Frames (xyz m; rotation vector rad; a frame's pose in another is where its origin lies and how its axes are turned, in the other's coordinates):
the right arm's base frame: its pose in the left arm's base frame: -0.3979 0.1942 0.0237 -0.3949 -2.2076 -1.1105
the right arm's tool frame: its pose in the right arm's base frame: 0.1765 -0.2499 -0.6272 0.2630 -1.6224 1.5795
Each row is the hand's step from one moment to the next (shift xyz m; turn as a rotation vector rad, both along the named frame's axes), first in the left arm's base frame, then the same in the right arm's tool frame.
Working: the left arm's base frame: its pose in the right arm's tool frame: 0.6526 0.1499 -0.0459 -2.4104 -1.4617 0.5999

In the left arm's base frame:
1: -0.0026 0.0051 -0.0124 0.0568 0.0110 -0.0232
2: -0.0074 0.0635 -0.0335 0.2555 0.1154 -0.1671
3: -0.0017 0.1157 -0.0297 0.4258 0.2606 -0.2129
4: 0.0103 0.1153 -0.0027 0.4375 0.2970 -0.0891
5: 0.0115 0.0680 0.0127 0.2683 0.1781 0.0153
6: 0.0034 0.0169 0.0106 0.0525 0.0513 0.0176
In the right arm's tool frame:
1: 0.0088 -0.0047 0.0093 0.0428 0.0452 0.0038
2: 0.0624 -0.0361 0.0043 0.2735 0.1724 0.0443
3: 0.1037 -0.0550 -0.0223 0.4782 0.2563 -0.0127
4: 0.0955 -0.0440 -0.0485 0.4529 0.2508 -0.1397
5: 0.0518 -0.0210 -0.0423 0.2416 0.1562 -0.1456
6: 0.0096 -0.0047 -0.0172 0.0532 0.0231 -0.0483

